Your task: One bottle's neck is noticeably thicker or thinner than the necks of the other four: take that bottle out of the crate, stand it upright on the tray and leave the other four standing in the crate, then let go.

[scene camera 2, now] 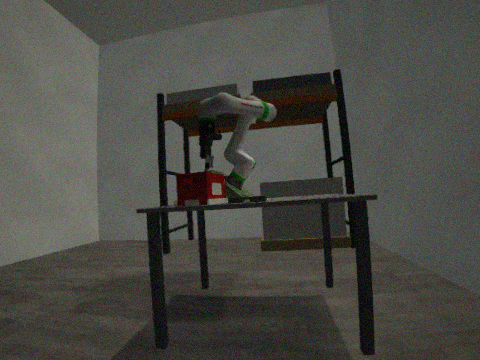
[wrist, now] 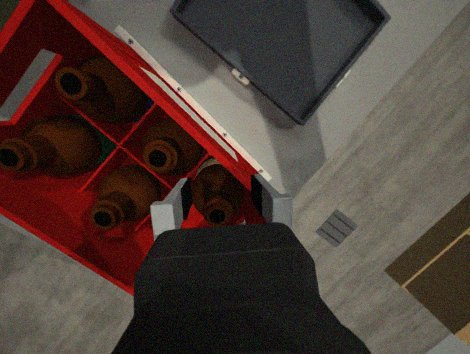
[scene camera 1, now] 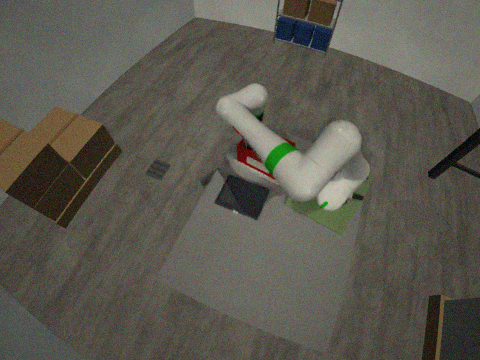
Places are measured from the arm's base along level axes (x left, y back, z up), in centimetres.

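Where they show: gripper, fingertip midpoint: [scene camera 2: 209, 168] [wrist: 221, 188]; arm's base at its link origin: [scene camera 2: 232, 184].
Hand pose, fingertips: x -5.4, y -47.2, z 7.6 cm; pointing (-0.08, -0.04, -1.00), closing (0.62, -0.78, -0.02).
Note:
Each offset is from my fingertips to the centre of the thing. "spot": to the spot under its first point.
The red crate {dx -6.6, dy +7.1, dz -11.4 cm} [scene camera 1: 242, 150] [scene camera 2: 192, 189] [wrist: 45, 200] holds brown bottles, seen from above in the wrist view: top-left bottle {dx -0.9, dy +15.2, dz -11.6 cm} [wrist: 112, 90], left bottle {dx -10.1, dy +17.0, dz -11.6 cm} [wrist: 62, 145], middle bottle {dx -2.2, dy +6.0, dz -11.6 cm} [wrist: 182, 145], lower bottle {dx -11.0, dy +7.2, dz -11.6 cm} [wrist: 132, 187] and right bottle {dx -4.0, dy -2.4, dz -11.6 cm} [wrist: 217, 187]. The top-left bottle's neck looks somewhat thicker than the others; the difference is small. My gripper [scene camera 2: 208, 166] [wrist: 221, 188] is open and empty, its fingers on either side of the right bottle without holding it. The arm hides the gripper in scene camera 1. The dark grey tray {dx +21.0, dy +4.1, dz -18.9 cm} [scene camera 1: 242, 197] [scene camera 2: 257, 199] [wrist: 260, 40] has no bottle on it.
Red dividers {dx -6.6, dy +7.1, dz -15.1 cm} [wrist: 120, 145] separate the bottles. A white strip {spot: dx +3.3, dy +5.8, dz -17.2 cm} [wrist: 202, 112] runs along the crate's tray side. The crate and tray stand close together on the grey table [scene camera 1: 260, 260] [scene camera 2: 320, 200]. The green base plate [scene camera 1: 340, 222] lies under the arm's base.

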